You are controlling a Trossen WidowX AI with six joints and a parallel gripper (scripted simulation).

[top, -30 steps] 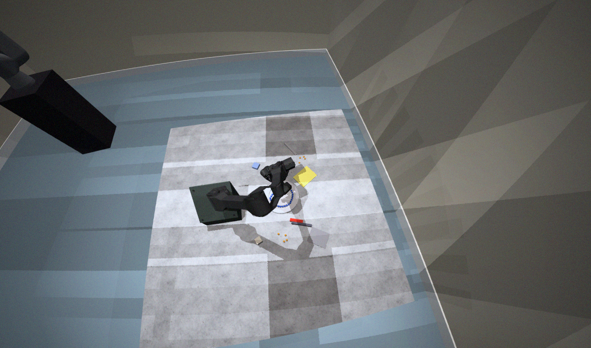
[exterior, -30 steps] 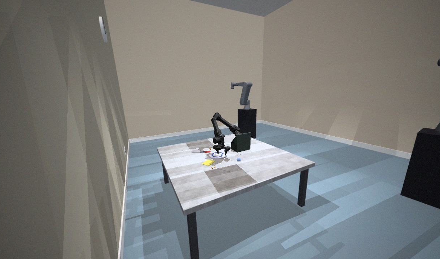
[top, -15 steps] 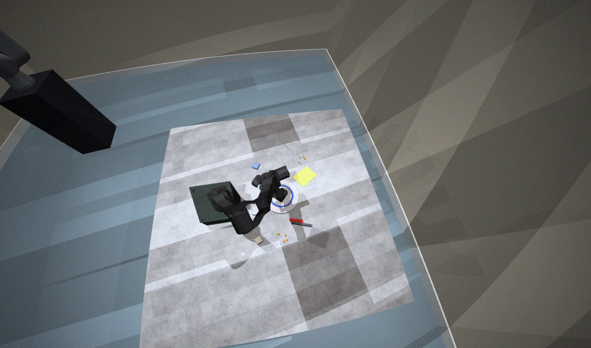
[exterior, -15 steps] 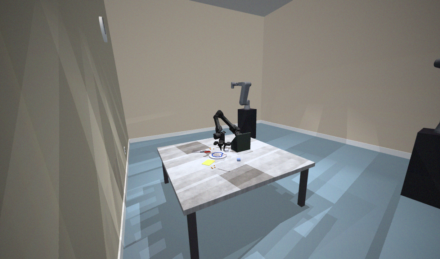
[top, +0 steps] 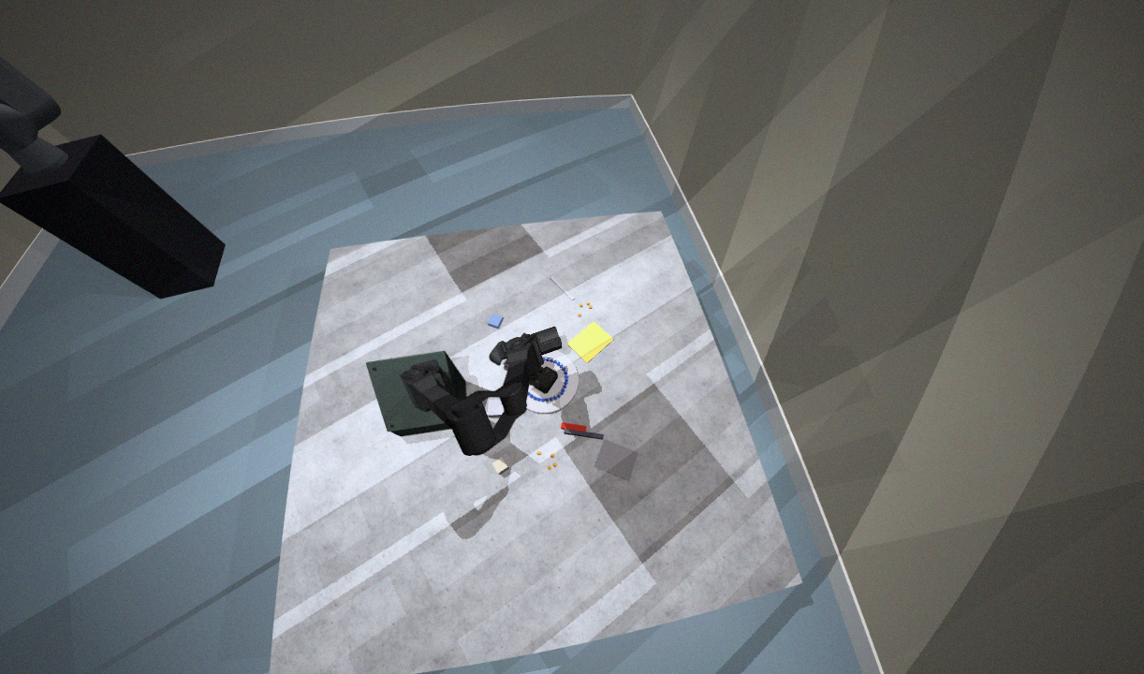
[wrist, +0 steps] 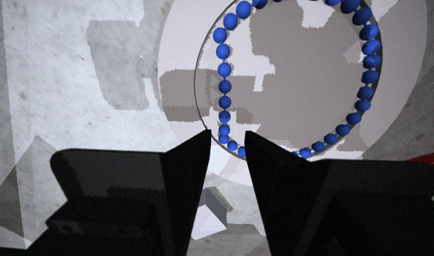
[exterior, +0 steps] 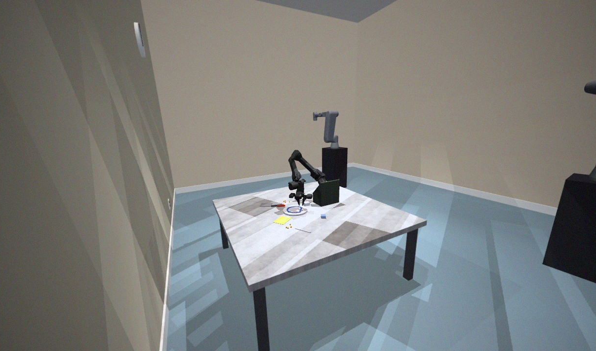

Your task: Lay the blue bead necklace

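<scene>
The round white bead board is 5 cm ahead of my gripper tip, 1 cm to the right of it and 3 cm below it. The rest, counted from my gripper tip: blue block 6 cm behind, 22 cm to the left, 3 cm below; then yellow sheet 22 cm ahead, 8 cm to the left, 3 cm below; then grey tool 11 cm ahead, 18 cm to the right, 3 cm below.
</scene>
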